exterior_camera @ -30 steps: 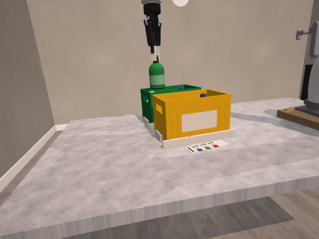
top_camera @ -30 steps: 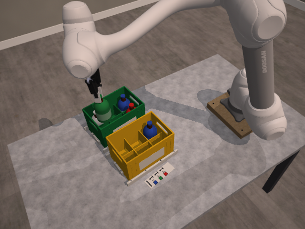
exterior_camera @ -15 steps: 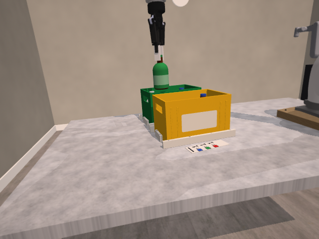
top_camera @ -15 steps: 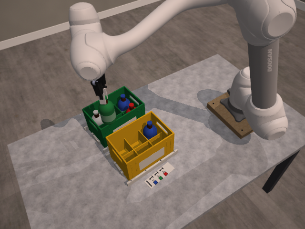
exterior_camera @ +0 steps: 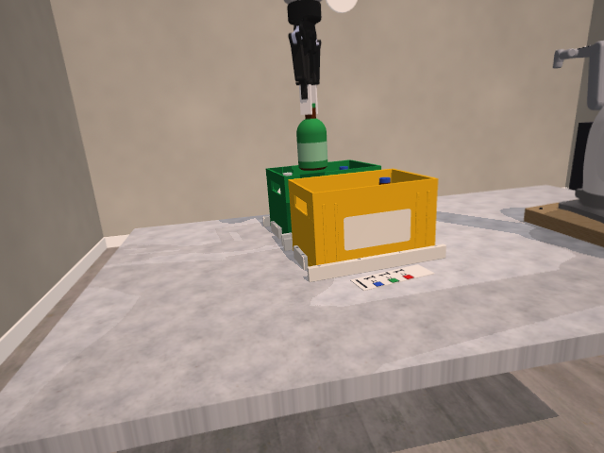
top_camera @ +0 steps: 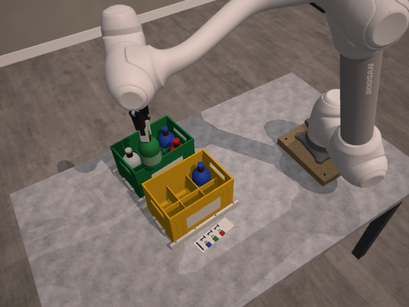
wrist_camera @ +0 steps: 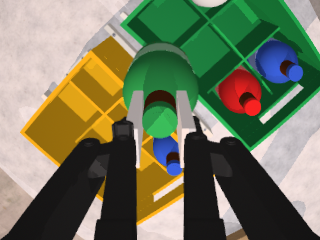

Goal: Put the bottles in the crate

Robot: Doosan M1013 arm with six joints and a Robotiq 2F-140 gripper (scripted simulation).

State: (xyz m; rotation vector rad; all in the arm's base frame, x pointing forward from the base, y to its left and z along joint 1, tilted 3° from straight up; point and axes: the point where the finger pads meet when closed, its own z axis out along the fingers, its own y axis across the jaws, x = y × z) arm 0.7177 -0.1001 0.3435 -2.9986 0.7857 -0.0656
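Now: hand 80 mm above the green bottle. The rest, counted from my hand: green crate: 30 mm behind, 110 mm to the right, 270 mm below; then red-capped bottle: 130 mm behind, 90 mm to the right, 260 mm below; then white bottle: 60 mm ahead, 120 mm to the right, 260 mm below.
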